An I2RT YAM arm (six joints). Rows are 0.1 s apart.
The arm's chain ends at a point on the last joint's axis. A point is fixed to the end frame.
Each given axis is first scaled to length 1.
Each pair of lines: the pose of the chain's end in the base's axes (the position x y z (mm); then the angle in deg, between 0 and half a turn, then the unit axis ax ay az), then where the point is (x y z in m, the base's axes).
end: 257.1 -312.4 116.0 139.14 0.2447 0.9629 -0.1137
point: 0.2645 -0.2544 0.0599
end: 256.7 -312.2 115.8 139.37 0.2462 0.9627 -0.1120
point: 0.2640 -0.2539 0.0599
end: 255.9 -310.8 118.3 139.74 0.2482 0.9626 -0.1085
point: 0.2631 -0.2520 0.0629
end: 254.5 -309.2 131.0 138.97 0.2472 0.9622 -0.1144
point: 0.2623 -0.2512 0.0749
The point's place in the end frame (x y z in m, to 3 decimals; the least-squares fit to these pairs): 0.053 0.056 0.025
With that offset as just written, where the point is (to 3 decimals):
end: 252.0 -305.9 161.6 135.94 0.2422 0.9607 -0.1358
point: 0.262 -0.251 0.103
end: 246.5 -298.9 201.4 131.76 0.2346 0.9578 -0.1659
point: 0.260 -0.248 0.140
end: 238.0 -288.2 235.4 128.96 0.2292 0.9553 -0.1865
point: 0.254 -0.241 0.172
